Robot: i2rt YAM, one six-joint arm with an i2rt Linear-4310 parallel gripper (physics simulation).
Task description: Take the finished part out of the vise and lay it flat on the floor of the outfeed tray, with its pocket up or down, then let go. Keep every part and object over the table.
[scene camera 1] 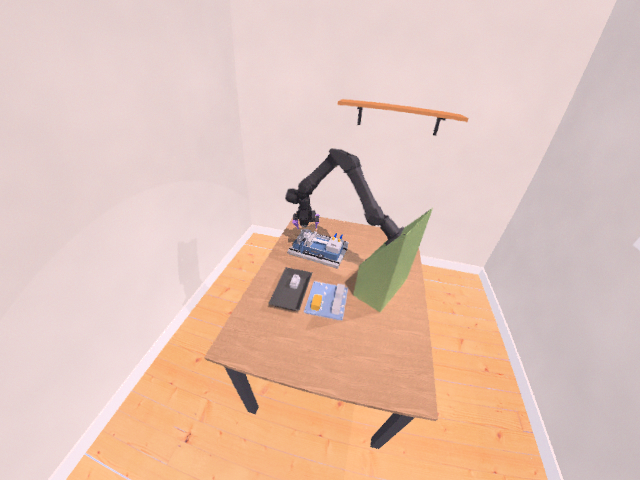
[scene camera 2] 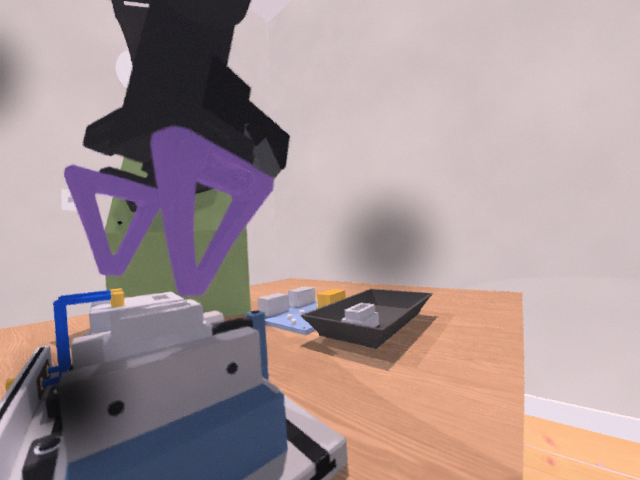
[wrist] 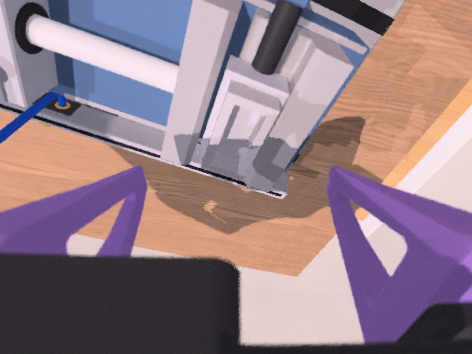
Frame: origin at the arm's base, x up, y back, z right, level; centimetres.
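Where they show: gripper, fingertip midpoint: (scene camera 1: 307, 228) (scene camera 2: 144, 283) (wrist: 236, 176); arm's base at its link origin: (scene camera 1: 396, 236).
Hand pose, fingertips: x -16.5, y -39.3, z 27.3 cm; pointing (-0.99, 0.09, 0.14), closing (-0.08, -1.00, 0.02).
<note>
Things, the pixels of their top centre, and the offset from my fingertips. "pt": a spot on its surface instead.
- finished part at its top centre: (wrist: 235, 142) (scene camera 2: 156, 308) (scene camera 1: 307, 231) dx -1.8, dy +0.2, dz -0.8 cm
- grey vise at its top centre: (wrist: 119, 87) (scene camera 2: 142, 313) (scene camera 1: 319, 237) dx -3.4, dy +6.7, dz -3.1 cm
- similar grey part at its top centre: (scene camera 2: 360, 307) (scene camera 1: 295, 278) dx -8.6, dy -4.1, dz -30.2 cm
- dark rod at its top centre: (wrist: 276, 41) (scene camera 2: 229, 320) dx -3.7, dy -1.6, dz -5.4 cm
- light blue plate at a spot on its surface: (scene camera 2: 292, 323) pt dx -12.2, dy +8.5, dz -29.3 cm
- orange block at its top centre: (scene camera 2: 331, 291) (scene camera 1: 316, 299) dx -8.9, dy +6.4, dz -42.3 cm
The finished part (scene camera 1: 309, 238) (scene camera 2: 149, 326) (wrist: 246, 111), a light grey stepped block, sits between the jaws of the blue and grey vise (scene camera 1: 319, 250) (scene camera 2: 180, 428) (wrist: 199, 75). Its recessed face points up in the wrist view, partly in shadow. My gripper (scene camera 1: 307, 227) (scene camera 2: 151, 283) (wrist: 236, 176) is open, with purple fingers wide apart and pointing down. It is above the vise, with nothing between the fingertips. The black outfeed tray (scene camera 1: 283, 299) (scene camera 2: 356, 334) lies beside the vise, holding a similar grey part (scene camera 1: 294, 281) (scene camera 2: 360, 314).
Blue bent pipes (scene camera 1: 338, 237) (scene camera 2: 62, 335) (wrist: 22, 117) rise from the vise. A dark rod (wrist: 277, 37) reaches over the part's end. A light blue plate (scene camera 1: 326, 297) (scene camera 2: 292, 323) bears an orange block (scene camera 1: 316, 302) (scene camera 2: 331, 298) and grey blocks. The green arm stand (scene camera 1: 385, 273) (scene camera 2: 227, 263) is nearby.
</note>
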